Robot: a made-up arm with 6 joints.
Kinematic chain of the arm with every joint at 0, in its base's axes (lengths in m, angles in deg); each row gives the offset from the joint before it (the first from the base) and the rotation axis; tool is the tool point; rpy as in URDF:
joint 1: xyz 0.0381 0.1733 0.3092 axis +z
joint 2: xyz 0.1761 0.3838 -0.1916 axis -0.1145 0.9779 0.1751
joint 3: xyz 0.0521 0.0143 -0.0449 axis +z
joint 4: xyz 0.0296 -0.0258 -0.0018 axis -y
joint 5: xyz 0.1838 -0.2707 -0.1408 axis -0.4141 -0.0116 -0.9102
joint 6: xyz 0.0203 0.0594 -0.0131 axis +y
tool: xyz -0.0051 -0.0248 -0.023 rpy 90 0 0
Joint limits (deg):
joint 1: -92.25..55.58
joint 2: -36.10..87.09
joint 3: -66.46..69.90
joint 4: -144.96..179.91
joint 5: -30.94..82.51
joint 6: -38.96..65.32
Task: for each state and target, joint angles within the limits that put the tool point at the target. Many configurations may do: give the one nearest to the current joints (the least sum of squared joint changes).
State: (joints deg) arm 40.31 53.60 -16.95 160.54 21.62 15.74
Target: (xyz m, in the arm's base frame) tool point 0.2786 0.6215 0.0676
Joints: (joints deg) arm 38.46 81.28 7.77 139.20 19.71 17.81
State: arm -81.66 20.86 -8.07 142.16 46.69 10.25
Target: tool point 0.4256 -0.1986 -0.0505
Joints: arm -66.35 73.74 6.93 104.95 45.34 13.20
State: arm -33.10 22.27 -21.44 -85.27 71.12 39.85
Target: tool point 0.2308 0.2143 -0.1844
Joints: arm -21.30 -2.56 -0.65 -71.27 65.41 44.72
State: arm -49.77 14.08 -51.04 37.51 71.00 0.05
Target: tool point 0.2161 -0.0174 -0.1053
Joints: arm -46.48 20.92 -28.51 7.61 68.10 0.88
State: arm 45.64 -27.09 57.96 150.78 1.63 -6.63
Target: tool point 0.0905 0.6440 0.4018
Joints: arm 49.53 -15.94 68.26 141.05 1.13 -5.83
